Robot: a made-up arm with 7 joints. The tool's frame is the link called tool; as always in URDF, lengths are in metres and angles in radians. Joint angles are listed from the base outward.
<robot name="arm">
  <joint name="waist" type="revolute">
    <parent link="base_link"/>
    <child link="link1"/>
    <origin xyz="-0.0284 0.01 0.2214" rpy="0 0 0"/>
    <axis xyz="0 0 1"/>
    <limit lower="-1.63" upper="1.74"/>
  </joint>
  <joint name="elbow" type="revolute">
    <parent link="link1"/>
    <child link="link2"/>
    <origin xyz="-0.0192 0.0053 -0.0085" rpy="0 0 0"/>
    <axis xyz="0 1 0"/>
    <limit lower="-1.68" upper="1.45"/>
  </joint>
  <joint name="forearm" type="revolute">
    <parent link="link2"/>
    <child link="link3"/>
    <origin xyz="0.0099 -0.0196 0.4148" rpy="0 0 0"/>
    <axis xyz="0 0 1"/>
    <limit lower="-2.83" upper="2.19"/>
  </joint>
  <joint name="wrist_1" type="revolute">
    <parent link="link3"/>
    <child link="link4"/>
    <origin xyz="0.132 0.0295 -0.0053" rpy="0 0 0"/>
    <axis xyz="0 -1 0"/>
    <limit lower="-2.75" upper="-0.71"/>
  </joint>
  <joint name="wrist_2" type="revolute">
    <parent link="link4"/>
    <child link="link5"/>
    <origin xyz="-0.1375 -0.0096 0.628" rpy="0 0 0"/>
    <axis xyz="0 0 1"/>
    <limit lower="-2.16" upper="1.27"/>
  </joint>
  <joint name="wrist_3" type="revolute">
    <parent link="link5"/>
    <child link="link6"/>
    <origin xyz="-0.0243 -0.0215 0.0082" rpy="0 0 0"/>
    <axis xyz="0 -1 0"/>
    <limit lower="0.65" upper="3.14"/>
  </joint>
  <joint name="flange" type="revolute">
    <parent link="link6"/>
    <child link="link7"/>
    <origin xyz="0.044 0.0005 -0.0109" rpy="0 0 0"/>
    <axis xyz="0 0 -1"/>
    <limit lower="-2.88" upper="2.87"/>
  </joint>
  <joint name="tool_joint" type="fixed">
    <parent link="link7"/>
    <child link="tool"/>
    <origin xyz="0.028 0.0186 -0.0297" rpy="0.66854 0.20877 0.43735"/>
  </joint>
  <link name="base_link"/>
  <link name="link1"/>
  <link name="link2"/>
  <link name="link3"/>
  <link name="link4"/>
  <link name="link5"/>
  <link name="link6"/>
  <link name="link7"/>
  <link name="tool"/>
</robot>
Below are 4 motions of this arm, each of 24 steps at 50 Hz.
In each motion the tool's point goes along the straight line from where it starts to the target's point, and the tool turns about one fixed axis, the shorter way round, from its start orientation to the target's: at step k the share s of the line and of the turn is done. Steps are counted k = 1, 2, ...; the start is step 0. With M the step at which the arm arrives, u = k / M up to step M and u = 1 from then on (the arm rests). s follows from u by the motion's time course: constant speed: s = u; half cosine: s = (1 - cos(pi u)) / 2; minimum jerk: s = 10 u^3 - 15 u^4 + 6 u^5.
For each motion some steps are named. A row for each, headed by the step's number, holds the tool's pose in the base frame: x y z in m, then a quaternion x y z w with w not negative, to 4 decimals.
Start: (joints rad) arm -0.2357 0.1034 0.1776 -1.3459 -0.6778 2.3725 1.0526
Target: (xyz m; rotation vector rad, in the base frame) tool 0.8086 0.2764 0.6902 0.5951 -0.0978 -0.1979
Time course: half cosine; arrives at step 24
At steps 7, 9, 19, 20, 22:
7: 0.8164 0.0201 0.8519 0.1722 -0.3695 -0.0642 0.9109
9: 0.8153 0.0561 0.8292 0.1908 -0.3262 -0.0695 0.9233
19: 0.8096 0.2435 0.7110 0.2788 -0.0905 -0.0936 0.9515
20: 0.8092 0.2551 0.7037 0.2837 -0.0756 -0.0949 0.9512
22: 0.8088 0.2710 0.6936 0.2904 -0.0551 -0.0967 0.9504

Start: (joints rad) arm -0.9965 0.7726 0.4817 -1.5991 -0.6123 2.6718 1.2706
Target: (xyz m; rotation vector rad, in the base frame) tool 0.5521 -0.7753 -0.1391 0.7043 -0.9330 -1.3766
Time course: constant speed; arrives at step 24
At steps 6, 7, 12, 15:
6: 0.7492 -0.6149 0.0612 0.3239 -0.3082 -0.4673 0.7628
7: 0.7383 -0.6238 0.0501 0.3233 -0.3140 -0.4752 0.7557
12: 0.6835 -0.6684 -0.0056 0.3197 -0.3425 -0.5138 0.7187
15: 0.6507 -0.6951 -0.0390 0.3169 -0.3590 -0.5361 0.6952

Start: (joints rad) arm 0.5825 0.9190 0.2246 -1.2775 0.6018 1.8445 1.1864
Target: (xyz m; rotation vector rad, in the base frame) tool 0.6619 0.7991 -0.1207 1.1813 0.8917 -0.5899
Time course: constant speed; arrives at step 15
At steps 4, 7, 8, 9, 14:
4: 0.7296 0.7258 -0.0043 0.4599 0.3965 -0.2566 0.7520
7: 0.7112 0.7458 -0.0360 0.4794 0.3978 -0.2590 0.7381
8: 0.7050 0.7524 -0.0466 0.4859 0.3982 -0.2598 0.7334
9: 0.6988 0.7591 -0.0572 0.4923 0.3985 -0.2605 0.7286
14: 0.6681 0.7924 -0.1101 0.5239 0.4000 -0.2641 0.7041

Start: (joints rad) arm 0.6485 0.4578 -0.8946 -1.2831 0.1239 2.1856 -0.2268
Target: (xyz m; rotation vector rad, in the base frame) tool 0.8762 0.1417 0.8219 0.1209 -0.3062 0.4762
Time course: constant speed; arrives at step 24
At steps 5, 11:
5: 0.9383 0.0290 0.7113 0.0701 -0.0669 0.2537 0.9624
11: 0.9187 0.0646 0.7462 0.0669 -0.0935 0.2479 0.9619

